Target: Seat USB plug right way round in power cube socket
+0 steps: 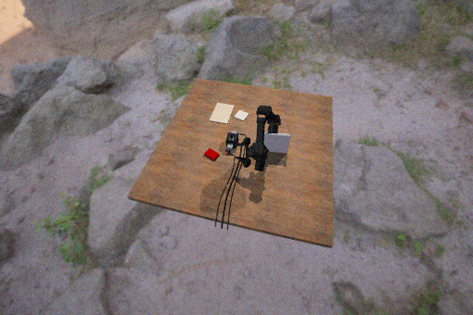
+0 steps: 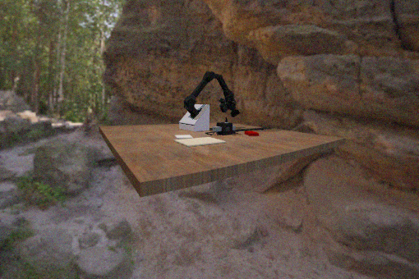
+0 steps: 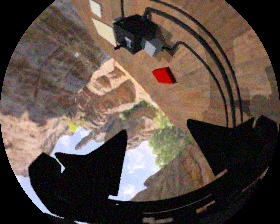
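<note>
Now: the usb plug 17 cm to the right of my gripper tip, 8 cm below it and 8 cm ahead of it. The rest, counted from my gripper tip: cream sheet 47 cm to the right, 26 cm ahead, 17 cm below; red block 19 cm ahead, 16 cm below, 4 cm to the right; usb socket 16 cm to the right, 10 cm below, 8 cm ahead.
</note>
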